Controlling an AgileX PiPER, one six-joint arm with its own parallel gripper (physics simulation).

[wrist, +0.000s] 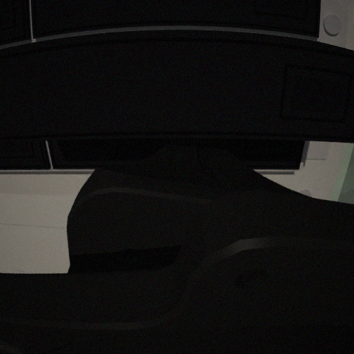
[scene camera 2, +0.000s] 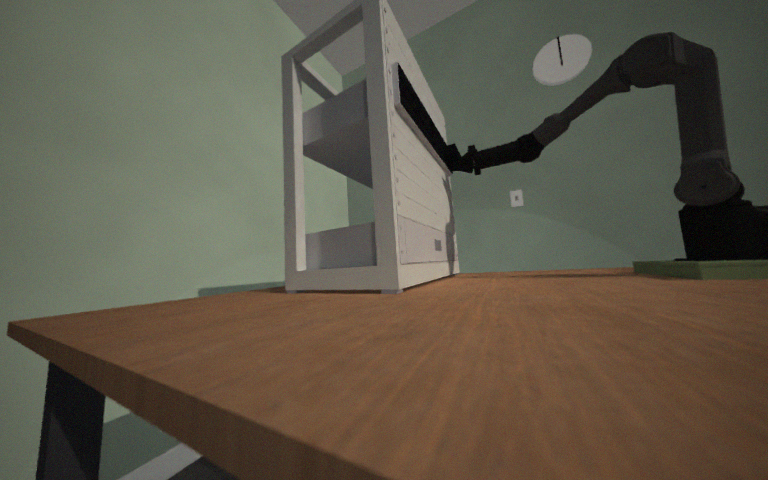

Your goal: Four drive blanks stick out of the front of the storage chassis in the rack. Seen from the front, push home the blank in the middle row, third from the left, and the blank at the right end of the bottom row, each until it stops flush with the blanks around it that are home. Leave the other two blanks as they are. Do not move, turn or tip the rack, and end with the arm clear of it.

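Observation:
The storage chassis (scene camera 2: 417,113) shows its dark front edge-on in the scene view, in the upper part of the white rack (scene camera 2: 387,226). My gripper (scene camera 2: 452,158) (wrist: 187,153) looks shut, its dark fingertips close together at the bottom row's right-end blank (wrist: 280,154). That blank's lower edge lines up with its left neighbour (wrist: 22,155); whether the tips touch it is too dark to tell. Just above, a blank (wrist: 175,85) sticks well out towards the wrist camera and hides part of the front. The middle-row blank third from the left cannot be made out in either view.
The rack's white lower panels (wrist: 32,220) lie below the chassis, and a round screw head (wrist: 332,25) sits at its right edge. The rack stands upright on the wooden table (scene camera 2: 509,350). The arm reaches in from its green base plate (scene camera 2: 668,269) at the right.

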